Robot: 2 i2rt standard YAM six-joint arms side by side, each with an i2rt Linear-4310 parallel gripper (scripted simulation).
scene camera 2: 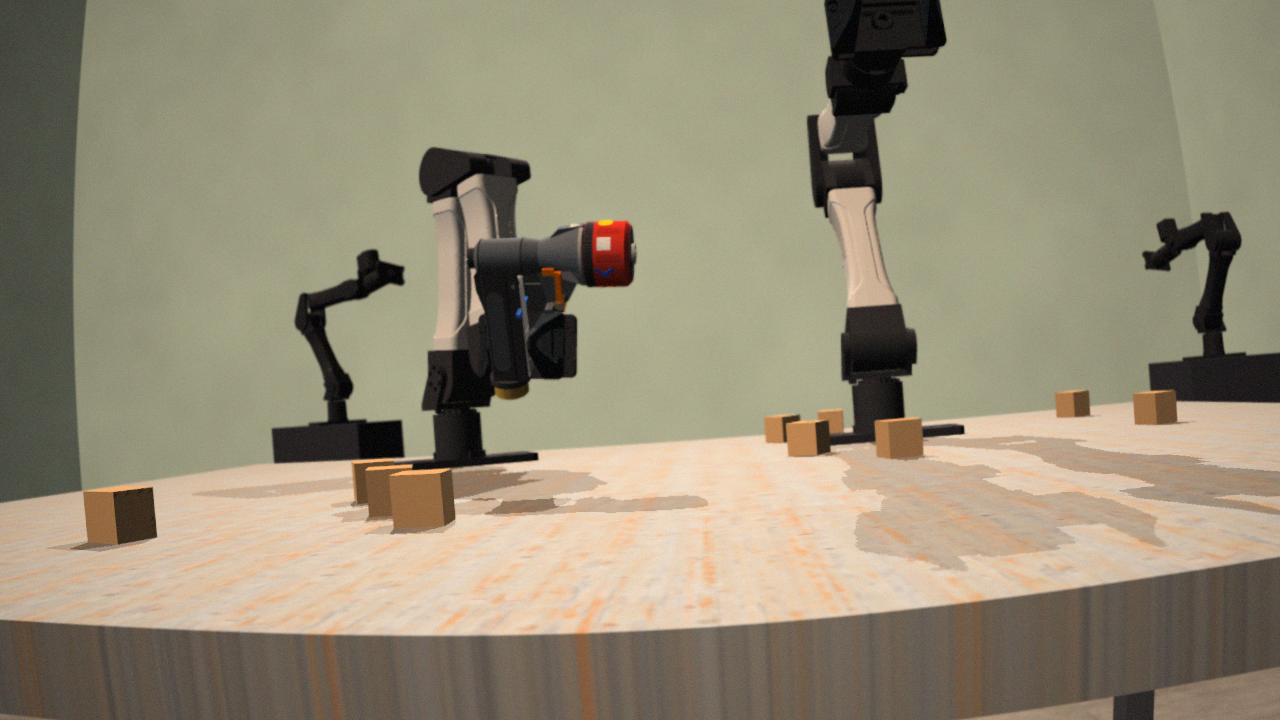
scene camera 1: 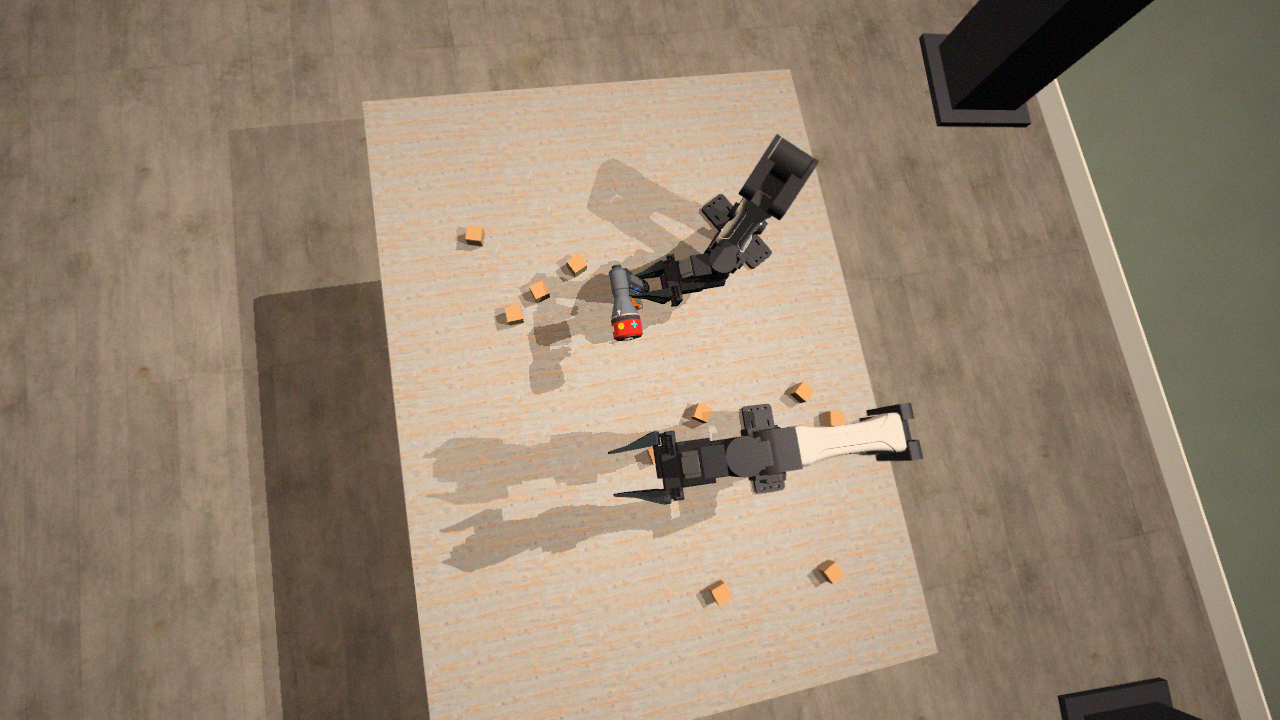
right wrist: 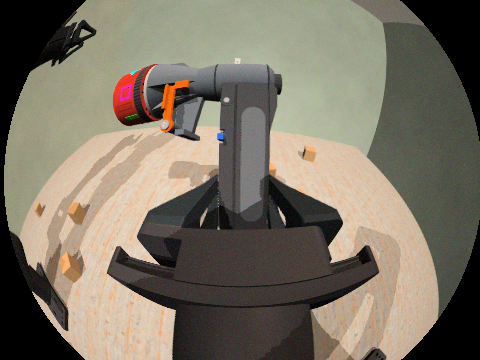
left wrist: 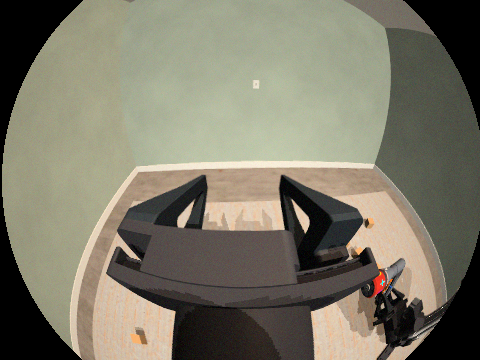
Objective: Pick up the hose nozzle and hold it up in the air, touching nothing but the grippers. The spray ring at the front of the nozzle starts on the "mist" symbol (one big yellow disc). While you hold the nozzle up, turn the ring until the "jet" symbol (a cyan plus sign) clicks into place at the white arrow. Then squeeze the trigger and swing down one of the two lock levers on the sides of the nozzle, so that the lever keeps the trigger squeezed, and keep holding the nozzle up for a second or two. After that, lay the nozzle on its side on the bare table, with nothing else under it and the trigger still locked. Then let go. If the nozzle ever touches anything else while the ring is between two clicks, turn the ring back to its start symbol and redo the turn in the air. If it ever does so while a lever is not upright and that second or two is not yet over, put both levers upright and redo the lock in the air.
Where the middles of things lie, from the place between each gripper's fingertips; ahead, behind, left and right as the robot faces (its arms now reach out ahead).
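Scene:
My right gripper [scene camera 2: 508, 342]: 70 mm below the red spray ring [scene camera 2: 607, 261], 30 mm short of it, 110 mm to the right of it.
Red spray ring: 200 mm below my left hand [scene camera 1: 610, 473], 270 mm to the right of it, 60 mm behind it.

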